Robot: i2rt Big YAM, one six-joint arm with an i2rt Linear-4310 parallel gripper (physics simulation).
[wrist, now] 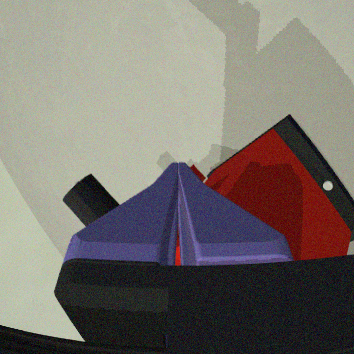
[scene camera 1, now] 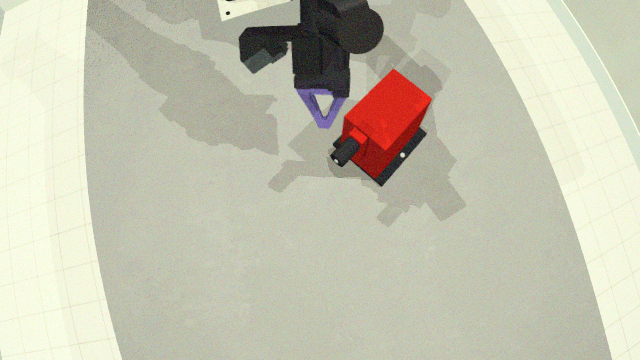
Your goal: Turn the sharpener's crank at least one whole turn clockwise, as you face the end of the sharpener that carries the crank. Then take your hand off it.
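Places are measured from the arm's base along level axes (x right, y ahead, z up), in millimetres.
Where they show: gripper, fingertip midpoint: (wrist: 177, 174) (scene camera 1: 324, 127).
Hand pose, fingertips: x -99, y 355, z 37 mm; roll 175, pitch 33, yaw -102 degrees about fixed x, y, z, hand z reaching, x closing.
Things, the pixels of their top centre, and the offset from my fingertips. "spot": a spot on its surface instead. Level surfaces: height alone.
- red sharpener, surface spot: (wrist: 270, 200) spot: dy -27, dx -47, dz -50 mm
- black handle, surface spot: (wrist: 91, 200) (scene camera 1: 336, 148) spot: dy +41, dx -11, dz +22 mm
- crank, middle of its top: (scene camera 1: 358, 135) dy +28, dx -41, dz +30 mm
- grey table top, its level: dz -117 mm
The red sharpener (scene camera 1: 387, 110) (wrist: 270, 200) stands on its dark base (scene camera 1: 404, 159) (wrist: 320, 167), right of the middle in both views. Its crank has a black handle (scene camera 1: 345, 151) (wrist: 91, 200) that points to the lower left in the scene view; in the wrist view the handle shows left of the fingers. A red part of the crank (scene camera 1: 358, 135) shows beside the handle; the fingers hide most of it in the wrist view. My gripper (scene camera 1: 324, 125) (wrist: 177, 174) is shut and empty. In the scene view its purple tips are up and left of the handle, with a gap between them.
A white plate (scene camera 1: 250, 10) with dark holes shows at the top edge of the scene view, partly hidden by the arm. The grey table top (scene camera 1: 300, 260) carries shadows of the arm and sharpener. Pale tiled floor (scene camera 1: 40, 200) shows past its edges.
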